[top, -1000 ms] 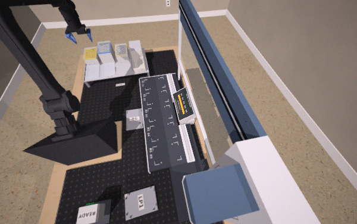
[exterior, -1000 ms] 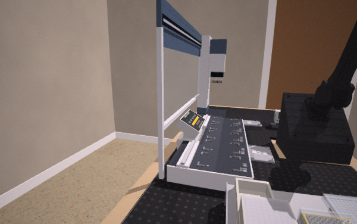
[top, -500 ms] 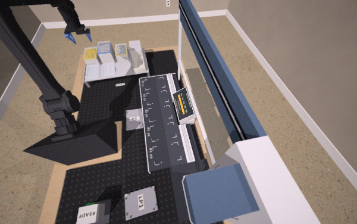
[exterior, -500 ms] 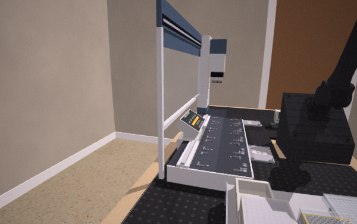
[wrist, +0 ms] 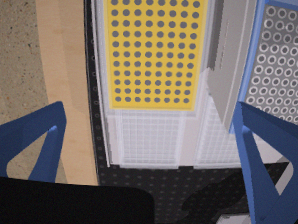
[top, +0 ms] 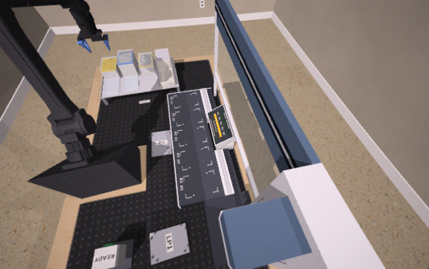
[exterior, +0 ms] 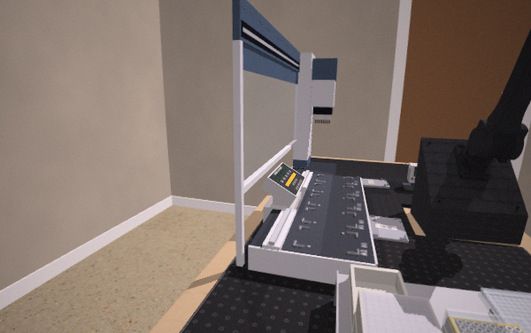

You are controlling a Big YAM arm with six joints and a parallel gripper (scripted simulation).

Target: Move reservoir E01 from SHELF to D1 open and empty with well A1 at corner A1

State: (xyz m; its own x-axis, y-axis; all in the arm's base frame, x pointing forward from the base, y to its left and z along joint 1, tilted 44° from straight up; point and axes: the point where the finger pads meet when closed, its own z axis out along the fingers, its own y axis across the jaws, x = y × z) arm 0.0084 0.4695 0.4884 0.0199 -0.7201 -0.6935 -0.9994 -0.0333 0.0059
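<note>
Now: hand 330 mm short of the white block and 90 mm above it. Also, from my hand: shelf 160 mm below, 160 mm ahead, 70 mm to the right; pipetting head 1050 mm to the right, 470 mm ahead, 180 mm above.
</note>
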